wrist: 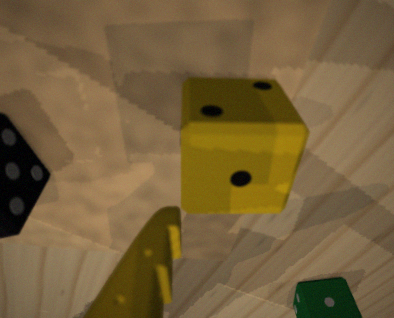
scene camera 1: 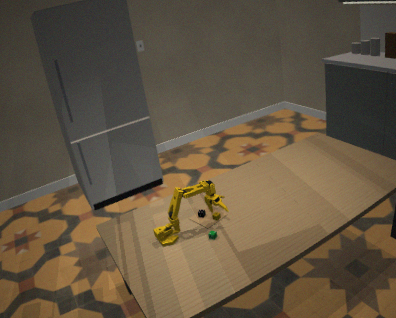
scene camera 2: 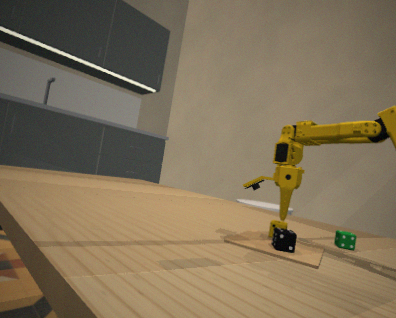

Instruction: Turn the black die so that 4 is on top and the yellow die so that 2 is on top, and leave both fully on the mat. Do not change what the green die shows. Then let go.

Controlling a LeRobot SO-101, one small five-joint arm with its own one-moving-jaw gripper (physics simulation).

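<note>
The yellow die (scene camera 1: 216, 216) (scene camera 2: 276, 227) (wrist: 240, 170) rests on the mat (scene camera 1: 206, 224) (scene camera 2: 306, 256) (wrist: 90, 165). In the wrist view its upper face shows one pip and a side face shows two. The black die (scene camera 1: 201, 213) (scene camera 2: 284, 240) (wrist: 15, 185) also rests on the mat; the wrist view cuts it off at the left, and its top number is unclear. The green die (scene camera 1: 212, 234) (scene camera 2: 345, 240) (wrist: 327, 299) lies off the mat; one pip shows in the wrist view. My gripper (scene camera 1: 220, 209) (scene camera 2: 283, 217) is open and empty, above and near the yellow die, its moving jaw outside the wrist view.
The wooden table (scene camera 1: 280, 200) (scene camera 2: 125, 240) bears the mat, the dice and the arm's base (scene camera 1: 167, 235). A fridge (scene camera 1: 95, 100) and grey kitchen cabinets (scene camera 1: 360, 105) (scene camera 2: 75, 140) stand beyond the table.
</note>
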